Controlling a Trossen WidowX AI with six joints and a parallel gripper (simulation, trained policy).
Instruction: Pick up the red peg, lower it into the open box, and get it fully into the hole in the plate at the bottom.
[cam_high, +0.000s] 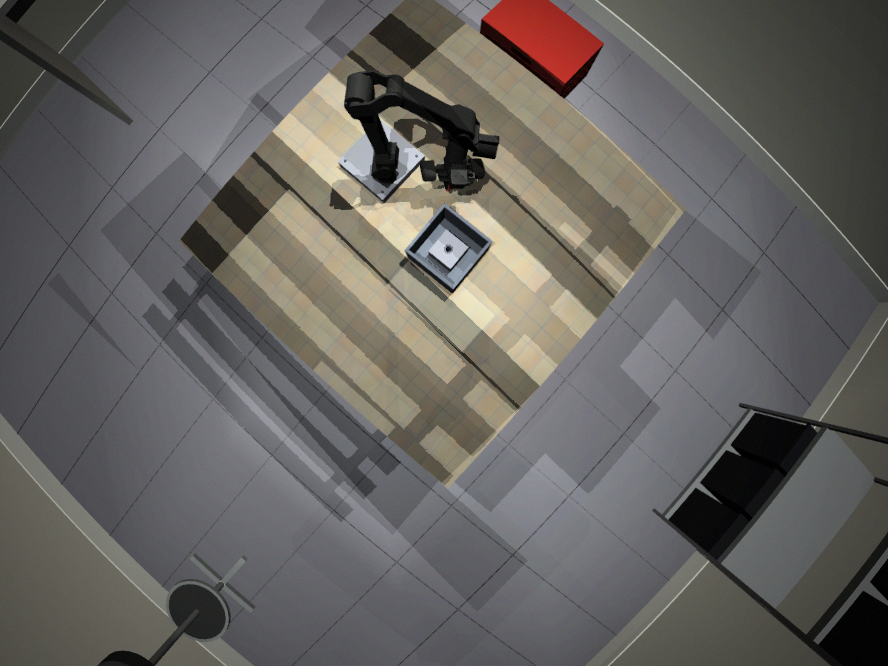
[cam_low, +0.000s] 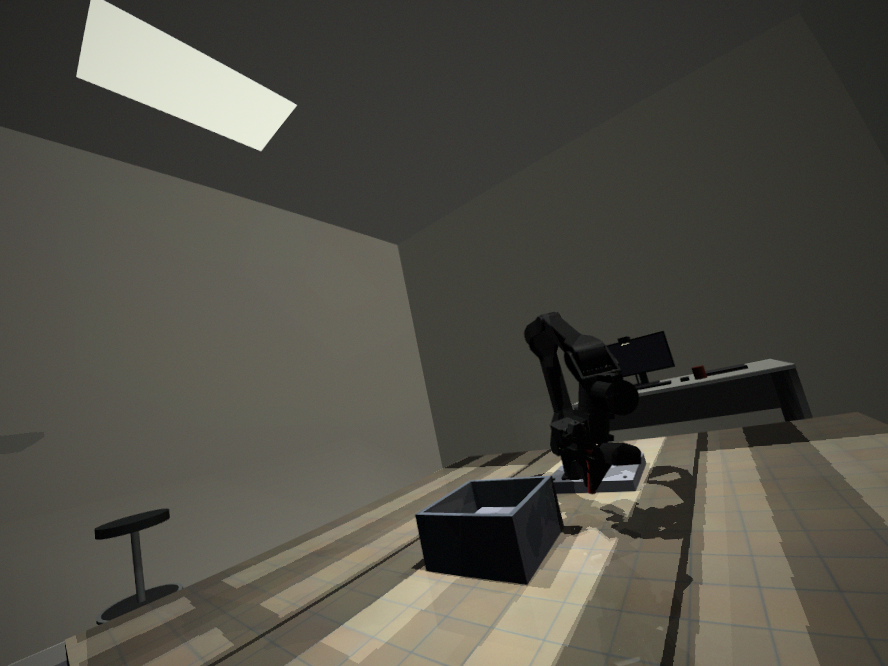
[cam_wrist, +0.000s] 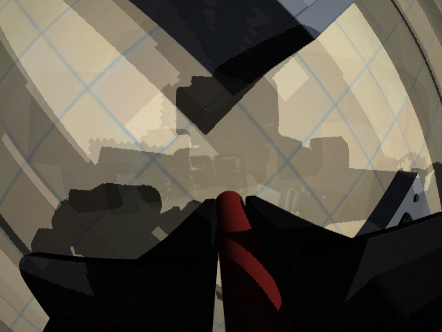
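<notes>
Now: the grey plate 16 cm to the right of my gripper tip, 12 cm ahead of it and 1 cm below it. From my gripper tip the other things lie so: red peg: 3 cm above, 1 cm to the left; dark box: 16 cm to the right, 12 cm ahead, 3 cm below.
</notes>
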